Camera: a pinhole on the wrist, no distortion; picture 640 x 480 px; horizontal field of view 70.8 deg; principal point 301.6 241.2 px. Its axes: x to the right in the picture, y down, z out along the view. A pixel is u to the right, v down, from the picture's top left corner.
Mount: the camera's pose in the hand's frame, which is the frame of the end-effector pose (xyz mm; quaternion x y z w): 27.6 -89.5 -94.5 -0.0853 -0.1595 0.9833 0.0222
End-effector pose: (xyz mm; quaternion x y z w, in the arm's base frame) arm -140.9 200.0 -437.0 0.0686 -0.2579 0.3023 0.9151
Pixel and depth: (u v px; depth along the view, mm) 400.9 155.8 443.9
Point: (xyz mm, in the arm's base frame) -300.2 -81.7 -223.0
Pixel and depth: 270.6 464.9 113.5
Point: -23.6 64.6 -428.5
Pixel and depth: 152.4 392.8 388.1
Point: 12.0 -102.9 -171.2
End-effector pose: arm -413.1 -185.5 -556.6 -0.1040 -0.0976 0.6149 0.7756
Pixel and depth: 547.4 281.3 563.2
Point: -329.1 -599.4 -132.2
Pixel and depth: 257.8 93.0 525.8
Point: -458.2 -197.8 -89.7
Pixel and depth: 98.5 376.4 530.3
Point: -90.3 -99.7 -60.8
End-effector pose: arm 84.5 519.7 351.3 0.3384 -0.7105 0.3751 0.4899
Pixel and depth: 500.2 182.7 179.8
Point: 177.7 412.5 281.2
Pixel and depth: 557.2 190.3 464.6
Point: 176.5 202.9 12.8
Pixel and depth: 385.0 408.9 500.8
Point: 349.0 75.2 216.8
